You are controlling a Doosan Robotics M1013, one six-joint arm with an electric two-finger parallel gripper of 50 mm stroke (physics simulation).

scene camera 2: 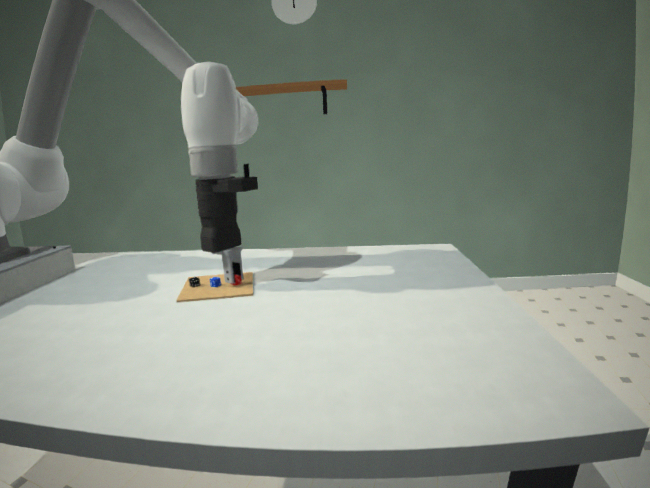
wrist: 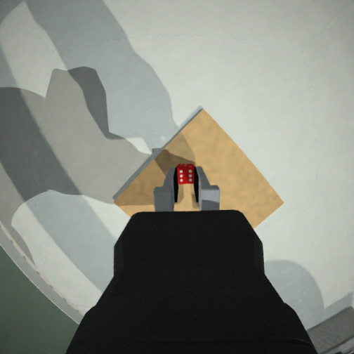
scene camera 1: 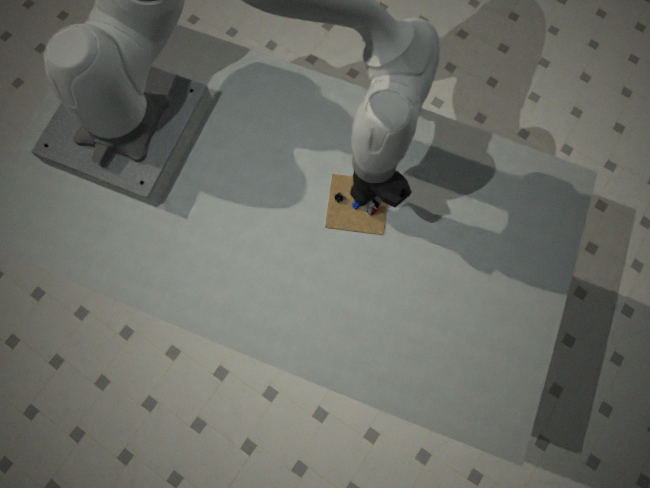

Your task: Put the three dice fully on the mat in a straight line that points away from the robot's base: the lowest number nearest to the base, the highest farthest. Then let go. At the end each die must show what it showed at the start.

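Where they show: gripper, fingertip midpoint: (scene camera 2: pixel 234 280) (scene camera 1: pixel 371 208); arm's base at its link origin: (scene camera 1: pixel 123 121).
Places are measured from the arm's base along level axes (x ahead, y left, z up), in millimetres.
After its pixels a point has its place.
Note:
A red die (scene camera 1: pixel 374 210) {y -26, x 644, z -42 mm} (scene camera 2: pixel 237 280) {y -28, x 645, z -49 mm} (wrist: pixel 186 174) shows six pips on top in the wrist view. My gripper (scene camera 1: pixel 373 208) {y -19, x 636, z -53 mm} (scene camera 2: pixel 235 278) {y -19, x 636, z -53 mm} (wrist: pixel 185 177) points down and is shut on the red die, over the part of the tan mat (scene camera 1: pixel 354 224) {y -67, x 608, z -61 mm} (scene camera 2: pixel 210 295) {y -74, x 602, z -61 mm} (wrist: pixel 240 175) far from the base. The die is low; whether it touches the mat I cannot tell. A blue die (scene camera 1: pixel 355 205) {y -26, x 597, z -45 mm} (scene camera 2: pixel 215 282) {y -30, x 601, z -51 mm} sits on the mat's middle. A black die (scene camera 1: pixel 339 197) {y -18, x 555, z -45 mm} (scene camera 2: pixel 194 282) {y -24, x 556, z -51 mm} sits on its base side. Their top pips are too small to read; both are hidden in the wrist view.
The robot's base plate (scene camera 1: pixel 120 168) {y -117, x 46, z 0 mm} (scene camera 2: pixel 47 267) {y 58, x 153, z -31 mm} stands on the pale table (scene camera 1: pixel 315 315) {y -301, x 583, z -65 mm} (scene camera 2: pixel 315 357) {y -299, x 797, z -65 mm}, on the black die's side of the mat. The dark gripper body hangs right above the mat and covers part of it. Arm shadows fall across table and mat.

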